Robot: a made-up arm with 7 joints.
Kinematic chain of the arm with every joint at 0, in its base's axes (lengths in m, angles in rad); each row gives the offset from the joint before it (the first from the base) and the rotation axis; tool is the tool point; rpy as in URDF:
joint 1: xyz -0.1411 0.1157 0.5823 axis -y
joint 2: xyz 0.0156 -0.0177 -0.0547 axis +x
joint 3: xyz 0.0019 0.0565 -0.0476 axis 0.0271 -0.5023 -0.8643
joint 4: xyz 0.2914 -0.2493 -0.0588 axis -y
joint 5: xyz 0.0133 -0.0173 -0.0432 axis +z
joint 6: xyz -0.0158 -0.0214 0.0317 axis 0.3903 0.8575 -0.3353
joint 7: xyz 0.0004 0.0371 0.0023 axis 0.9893 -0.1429 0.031
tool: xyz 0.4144 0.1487 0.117 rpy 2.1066 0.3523 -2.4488
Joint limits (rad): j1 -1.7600..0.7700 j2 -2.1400..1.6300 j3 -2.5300..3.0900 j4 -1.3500..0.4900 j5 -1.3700..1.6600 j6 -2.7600..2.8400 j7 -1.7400..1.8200
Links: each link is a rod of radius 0.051 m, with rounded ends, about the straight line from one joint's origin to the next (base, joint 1, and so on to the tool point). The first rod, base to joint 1, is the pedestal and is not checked.
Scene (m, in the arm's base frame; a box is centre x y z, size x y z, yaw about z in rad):
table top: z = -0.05
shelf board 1: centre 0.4 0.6 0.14 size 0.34 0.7 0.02 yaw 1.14
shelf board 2: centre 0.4 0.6 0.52 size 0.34 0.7 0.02 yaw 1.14
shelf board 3: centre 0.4 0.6 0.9 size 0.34 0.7 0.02 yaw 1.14
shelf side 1: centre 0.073 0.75 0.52 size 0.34 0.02 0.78 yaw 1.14
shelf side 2: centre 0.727 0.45 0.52 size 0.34 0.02 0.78 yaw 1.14
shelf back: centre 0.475 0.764 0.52 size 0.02 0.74 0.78 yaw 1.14
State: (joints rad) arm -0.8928 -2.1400 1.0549 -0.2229 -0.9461 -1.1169 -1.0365
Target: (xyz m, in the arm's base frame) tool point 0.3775 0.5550 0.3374
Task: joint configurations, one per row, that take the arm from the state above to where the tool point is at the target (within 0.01 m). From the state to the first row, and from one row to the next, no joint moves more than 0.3 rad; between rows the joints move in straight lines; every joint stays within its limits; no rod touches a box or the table.
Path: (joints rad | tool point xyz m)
1: -0.8328 -1.9267 1.1773 -0.2039 -0.7401 -1.2708 -0.9316 | 0.2920 0.5358 0.7500
2: -0.7727 -1.7134 1.2997 -0.1849 -0.5341 -1.4247 -0.8267 | 0.2494 0.4469 0.7520
3: -0.7127 -1.5001 1.4221 -0.1658 -0.3281 -1.5786 -0.7218 | 0.1831 0.3605 0.7339
4: -0.8973 -1.5511 1.1634 -0.1993 -0.3792 -1.5492 -0.7281 | 0.2702 0.3554 0.5519
5: -1.0819 -1.6022 0.9047 -0.2327 -0.4303 -1.5198 -0.7344 | 0.2729 0.3273 0.3374
6: -1.1378 -1.7814 0.8275 -0.2137 -0.6301 -1.3652 -0.8357 | 0.3384 0.3925 0.3248
7: -1.1938 -1.9607 0.7504 -0.1948 -0.8298 -1.2106 -0.9371 | 0.3745 0.4707 0.3248
8: -1.2497 -2.1400 0.6733 -0.1759 -1.0296 -1.0560 -1.0385 | 0.3775 0.5550 0.3374

